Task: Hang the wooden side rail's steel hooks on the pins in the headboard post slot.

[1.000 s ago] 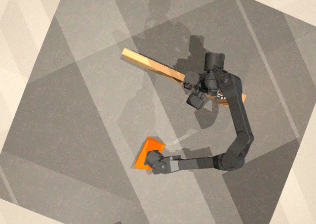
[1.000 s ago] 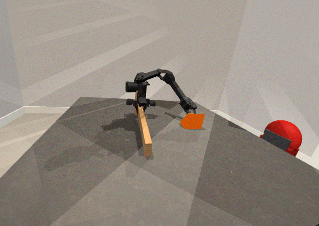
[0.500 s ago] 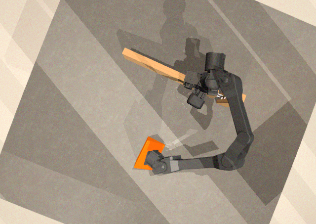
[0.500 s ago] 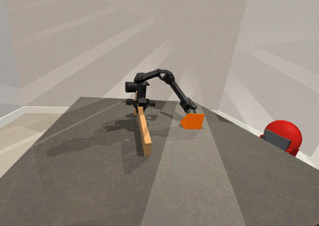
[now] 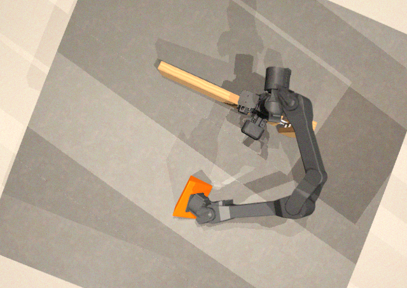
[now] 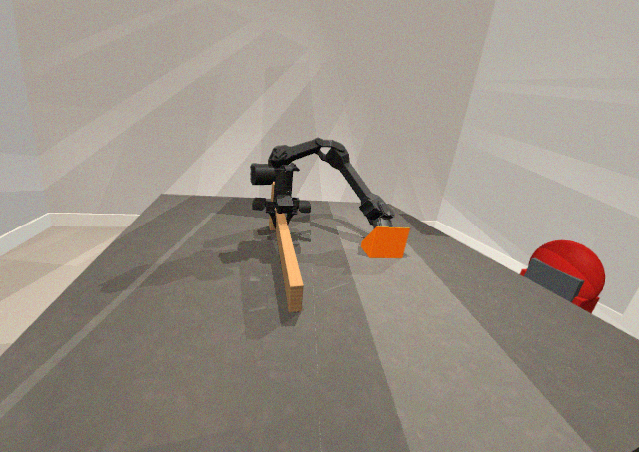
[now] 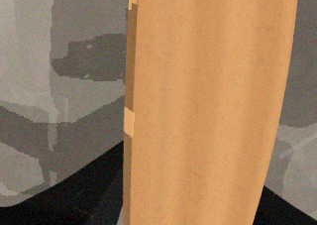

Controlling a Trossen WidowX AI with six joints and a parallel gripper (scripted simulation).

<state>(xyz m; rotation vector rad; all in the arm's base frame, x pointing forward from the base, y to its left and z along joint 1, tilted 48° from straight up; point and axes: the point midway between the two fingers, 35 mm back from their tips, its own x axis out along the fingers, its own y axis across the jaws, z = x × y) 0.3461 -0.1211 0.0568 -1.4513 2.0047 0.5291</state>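
Right now my gripper tip is 20 mm past the wooden headboard post, 120 mm to the left of it and 40 mm below it.
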